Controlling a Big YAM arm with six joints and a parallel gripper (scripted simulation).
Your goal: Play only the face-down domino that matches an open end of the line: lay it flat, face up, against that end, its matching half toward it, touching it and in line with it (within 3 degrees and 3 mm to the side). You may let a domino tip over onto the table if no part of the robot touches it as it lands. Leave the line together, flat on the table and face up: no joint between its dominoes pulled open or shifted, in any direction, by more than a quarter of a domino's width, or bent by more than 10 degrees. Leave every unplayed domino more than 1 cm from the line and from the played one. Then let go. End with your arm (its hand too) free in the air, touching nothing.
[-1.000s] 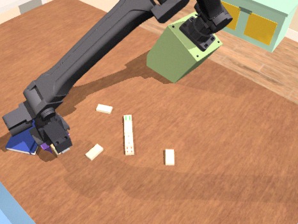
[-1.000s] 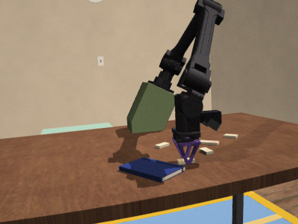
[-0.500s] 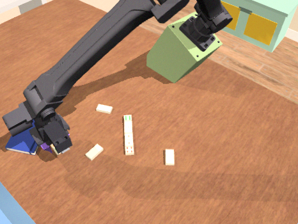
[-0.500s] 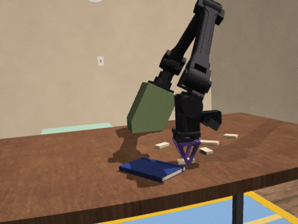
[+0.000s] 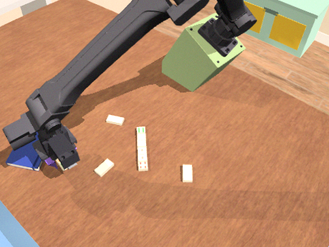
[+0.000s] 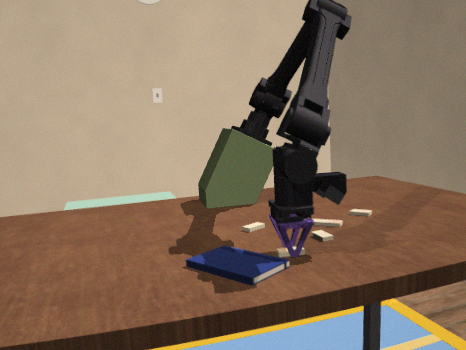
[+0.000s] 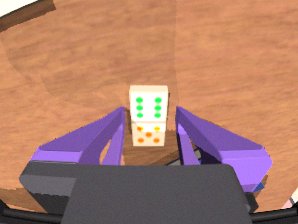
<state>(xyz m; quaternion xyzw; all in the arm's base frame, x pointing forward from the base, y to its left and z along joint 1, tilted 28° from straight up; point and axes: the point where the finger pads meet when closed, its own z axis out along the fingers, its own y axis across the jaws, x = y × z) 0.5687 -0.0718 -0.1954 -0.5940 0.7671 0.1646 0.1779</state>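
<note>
My hand is 1 cm short of the book and 12 cm to the left of it.
</note>
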